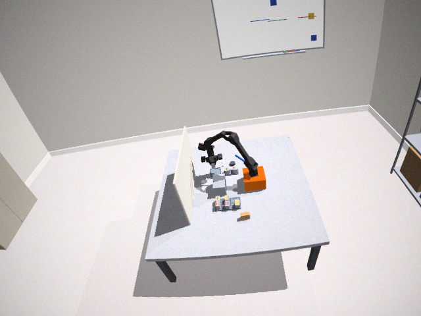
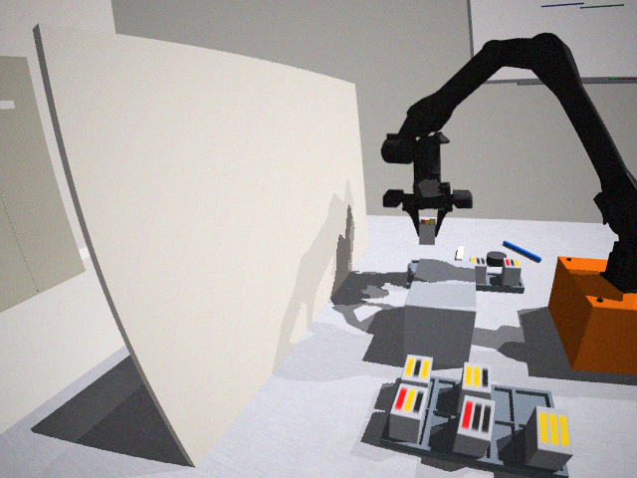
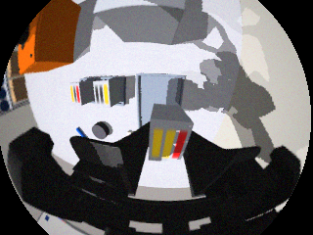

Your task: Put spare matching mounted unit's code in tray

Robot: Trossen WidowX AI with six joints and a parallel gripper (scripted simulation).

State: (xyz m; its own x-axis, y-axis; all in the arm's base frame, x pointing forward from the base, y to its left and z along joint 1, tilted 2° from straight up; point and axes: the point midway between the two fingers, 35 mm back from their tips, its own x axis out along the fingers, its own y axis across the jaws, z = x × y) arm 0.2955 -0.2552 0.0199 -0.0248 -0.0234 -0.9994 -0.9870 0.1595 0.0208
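Right now the grey tray is 9 cm below my gripper tip and 1 cm behind it. From my gripper tip the other things lie so: black puck (18 cm behind, 8 cm below, 6 cm to the right); holder (14 cm behind, 9 cm below, 5 cm to the left); grey spare block (2 cm above).
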